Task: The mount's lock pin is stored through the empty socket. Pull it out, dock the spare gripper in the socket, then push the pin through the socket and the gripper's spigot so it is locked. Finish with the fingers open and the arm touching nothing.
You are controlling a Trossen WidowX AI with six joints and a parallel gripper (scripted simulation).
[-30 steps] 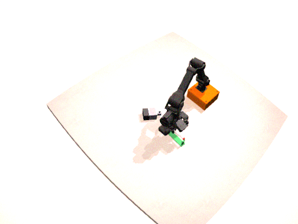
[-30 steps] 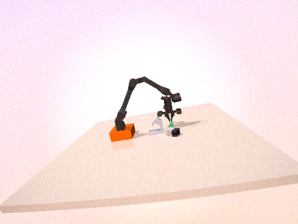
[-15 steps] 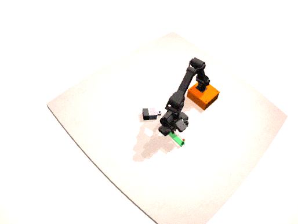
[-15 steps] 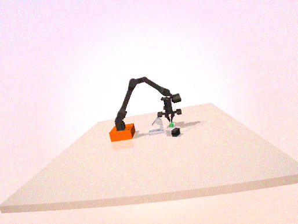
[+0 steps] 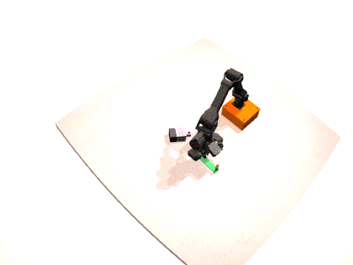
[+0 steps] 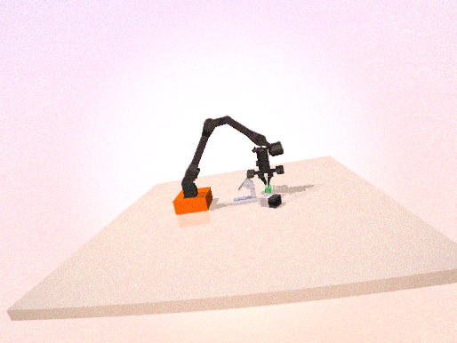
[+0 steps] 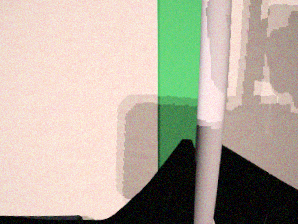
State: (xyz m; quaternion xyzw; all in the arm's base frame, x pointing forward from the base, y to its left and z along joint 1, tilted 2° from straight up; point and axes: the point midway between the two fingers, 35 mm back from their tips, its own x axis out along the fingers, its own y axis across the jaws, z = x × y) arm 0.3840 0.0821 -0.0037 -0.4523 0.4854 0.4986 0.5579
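Now: gripper tip 20 mm to the right of the green cradle. Also, from my gripper tip: pale grey mount 100 mm behind, 90 mm to the right, 30 mm above; then spare gripper 20 mm behind, 190 mm to the right.
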